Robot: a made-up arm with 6 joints.
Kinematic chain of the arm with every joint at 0, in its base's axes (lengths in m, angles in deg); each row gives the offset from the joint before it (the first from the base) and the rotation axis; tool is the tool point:
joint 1: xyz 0 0 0.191 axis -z
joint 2: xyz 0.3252 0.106 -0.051 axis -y
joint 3: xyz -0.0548 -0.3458 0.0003 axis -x
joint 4: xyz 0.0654 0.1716 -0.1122 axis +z
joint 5: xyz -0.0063 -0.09 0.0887 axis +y
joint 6: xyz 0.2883 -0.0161 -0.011 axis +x
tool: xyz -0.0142 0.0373 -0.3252
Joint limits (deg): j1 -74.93..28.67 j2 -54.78..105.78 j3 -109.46..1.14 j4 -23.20..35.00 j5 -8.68..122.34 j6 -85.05..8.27
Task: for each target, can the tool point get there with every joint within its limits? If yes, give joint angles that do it. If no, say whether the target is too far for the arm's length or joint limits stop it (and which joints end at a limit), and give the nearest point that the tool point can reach.
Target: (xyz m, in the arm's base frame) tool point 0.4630 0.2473 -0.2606
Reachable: yes | joints -34.36 92.19 -10.19 -14.69 103.55 -10.60
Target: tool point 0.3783 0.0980 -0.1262
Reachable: yes | joints 2.17 21.57 -56.57 13.71 53.45 -19.41
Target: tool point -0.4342 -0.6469 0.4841
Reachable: no: joint limits stop it (at a limit: joint 1, joint 2, joint 3, joint 5) | nearest point -0.1796 -0.4349 0.2917 | short by 0.383 m
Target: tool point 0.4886 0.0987 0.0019
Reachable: yes | joints 6.05 32.59 -71.41 -11.39 27.95 -27.27
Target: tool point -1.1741 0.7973 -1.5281
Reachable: no: too far | nearest point -0.0286 0.3778 -0.2455 | short by 1.770 m
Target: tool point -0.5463 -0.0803 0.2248
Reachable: no: joint limits stop it (at a limit: joint 1, joint 3, joint 4, joint 5, joint 6) | nearest point -0.2917 -0.1495 0.1964 | short by 0.265 m
